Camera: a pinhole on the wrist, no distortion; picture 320 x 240 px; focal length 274.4 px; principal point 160.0 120.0 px. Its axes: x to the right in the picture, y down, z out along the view. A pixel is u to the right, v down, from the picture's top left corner.
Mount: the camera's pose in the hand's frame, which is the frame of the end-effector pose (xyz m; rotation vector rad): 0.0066 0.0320 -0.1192 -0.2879 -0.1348 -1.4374
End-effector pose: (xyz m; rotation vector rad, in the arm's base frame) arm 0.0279 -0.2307 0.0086 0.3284 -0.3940 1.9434
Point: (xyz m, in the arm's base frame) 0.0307 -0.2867 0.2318
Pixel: 275 113
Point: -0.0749 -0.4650 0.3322
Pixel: 173 79
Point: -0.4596 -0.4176 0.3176
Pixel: 21 190
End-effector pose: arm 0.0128 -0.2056 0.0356 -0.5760 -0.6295 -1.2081
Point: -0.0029 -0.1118 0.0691
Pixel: 266 13
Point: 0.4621 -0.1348 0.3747
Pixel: outside the picture
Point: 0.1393 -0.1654 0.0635
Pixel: 76 134
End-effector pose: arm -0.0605 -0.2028 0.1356 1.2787 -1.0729 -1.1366
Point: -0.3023 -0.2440 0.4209
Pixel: 68 104
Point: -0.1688 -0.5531 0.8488
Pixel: outside the picture
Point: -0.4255 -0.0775 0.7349
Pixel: outside the picture
